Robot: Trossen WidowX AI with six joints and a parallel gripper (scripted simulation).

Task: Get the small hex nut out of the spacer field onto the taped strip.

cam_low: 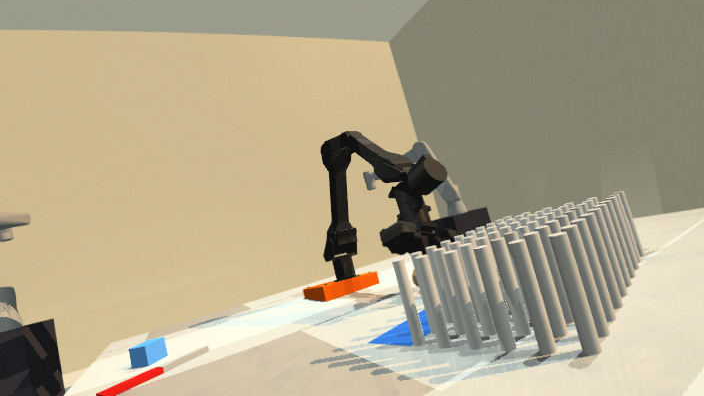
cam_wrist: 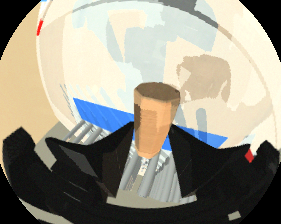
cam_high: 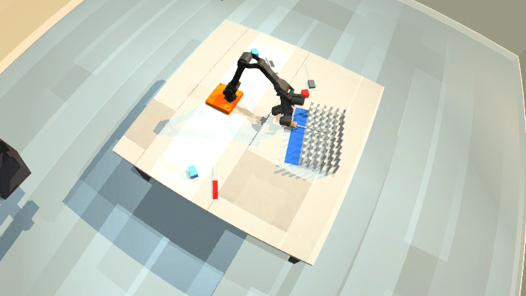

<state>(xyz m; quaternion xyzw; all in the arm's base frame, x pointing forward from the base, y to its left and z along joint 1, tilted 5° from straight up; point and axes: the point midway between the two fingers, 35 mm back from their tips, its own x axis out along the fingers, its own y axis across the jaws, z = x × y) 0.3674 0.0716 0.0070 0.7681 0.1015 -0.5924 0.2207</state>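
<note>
The blue taped strip is 70 mm ahead of my gripper tip, 10 mm to the right of it and 40 mm below it. The rest, counted from my gripper tip: flat tool (360 mm behind, 330 mm to the left, 20 mm below); hook tool (100 mm ahead, 40 mm to the left); red block (50 mm behind, 260 mm to the left, 20 mm below).
</note>
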